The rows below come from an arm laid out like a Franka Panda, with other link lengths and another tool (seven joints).
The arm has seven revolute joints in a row. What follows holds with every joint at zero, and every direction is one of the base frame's.
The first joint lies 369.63 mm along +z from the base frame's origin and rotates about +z.
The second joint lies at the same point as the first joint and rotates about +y.
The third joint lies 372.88 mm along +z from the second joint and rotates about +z.
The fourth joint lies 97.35 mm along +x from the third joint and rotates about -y.
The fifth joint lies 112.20 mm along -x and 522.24 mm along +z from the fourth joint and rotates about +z.
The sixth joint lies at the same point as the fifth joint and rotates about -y.
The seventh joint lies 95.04 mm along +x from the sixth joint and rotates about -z.
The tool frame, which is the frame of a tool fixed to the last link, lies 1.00 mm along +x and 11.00 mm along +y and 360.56 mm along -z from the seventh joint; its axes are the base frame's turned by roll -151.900, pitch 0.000 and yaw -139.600 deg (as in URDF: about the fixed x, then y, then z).
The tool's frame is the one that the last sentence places.
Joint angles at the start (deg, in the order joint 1, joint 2, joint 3, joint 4, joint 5, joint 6, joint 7): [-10.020 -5.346 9.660 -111.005 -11.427 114.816 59.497]
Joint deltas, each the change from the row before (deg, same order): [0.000 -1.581 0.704 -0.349 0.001 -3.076 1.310]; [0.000 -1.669 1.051 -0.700 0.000 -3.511 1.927]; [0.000 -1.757 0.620 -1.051 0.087 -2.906 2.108]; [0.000 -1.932 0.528 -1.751 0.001 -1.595 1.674]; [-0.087 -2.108 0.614 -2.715 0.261 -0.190 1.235]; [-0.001 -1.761 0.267 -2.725 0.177 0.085 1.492]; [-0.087 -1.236 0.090 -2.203 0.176 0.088 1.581]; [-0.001 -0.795 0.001 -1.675 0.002 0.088 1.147]
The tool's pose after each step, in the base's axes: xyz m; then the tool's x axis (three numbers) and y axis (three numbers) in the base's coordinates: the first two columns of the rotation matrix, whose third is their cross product. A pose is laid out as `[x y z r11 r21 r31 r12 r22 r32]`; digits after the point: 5 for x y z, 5 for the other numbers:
[0.73709 -0.05032 0.39038 -0.94672 0.26463 -0.18357 0.32124 0.73501 -0.59713]
[0.71182 -0.04077 0.39467 -0.94504 0.28994 -0.15109 0.31954 0.72133 -0.61448]
[0.68719 -0.03633 0.39752 -0.93763 0.32426 -0.12535 0.32784 0.70475 -0.62916]
[0.66590 -0.03305 0.39717 -0.93062 0.34845 -0.11191 0.33538 0.68958 -0.64188]
[0.64692 -0.02826 0.38985 -0.92588 0.36289 -0.10515 0.34028 0.68002 -0.64945]
[0.62946 -0.02719 0.37890 -0.91788 0.38449 -0.09830 0.35017 0.66810 -0.65652]
[0.61522 -0.02876 0.36792 -0.90689 0.41133 -0.09145 0.36398 0.65536 -0.66183]
[0.60445 -0.03073 0.35826 -0.89881 0.43000 -0.08510 0.37174 0.64487 -0.66780]

